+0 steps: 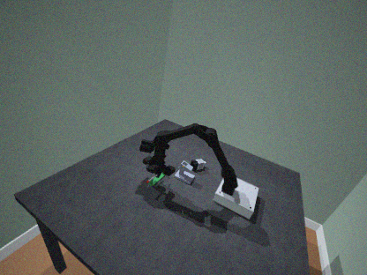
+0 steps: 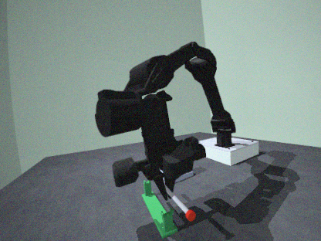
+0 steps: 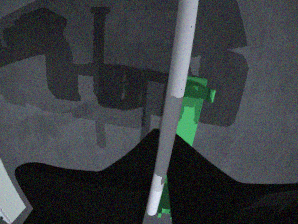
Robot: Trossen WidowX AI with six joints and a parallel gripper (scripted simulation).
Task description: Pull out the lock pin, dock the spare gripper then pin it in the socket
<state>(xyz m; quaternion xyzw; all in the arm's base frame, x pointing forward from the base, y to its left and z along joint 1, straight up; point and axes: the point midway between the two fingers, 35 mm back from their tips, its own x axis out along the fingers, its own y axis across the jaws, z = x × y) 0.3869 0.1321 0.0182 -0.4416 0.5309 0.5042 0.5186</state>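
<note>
My gripper tip is 30 mm to the left of the pin rest, 20 mm above it and 10 mm short of it. From my gripper tip the other things lie so: spare gripper: 300 mm to the right, 150 mm behind, 20 mm below; then grey mount: 140 mm to the right, 110 mm behind, 10 mm above.
</note>
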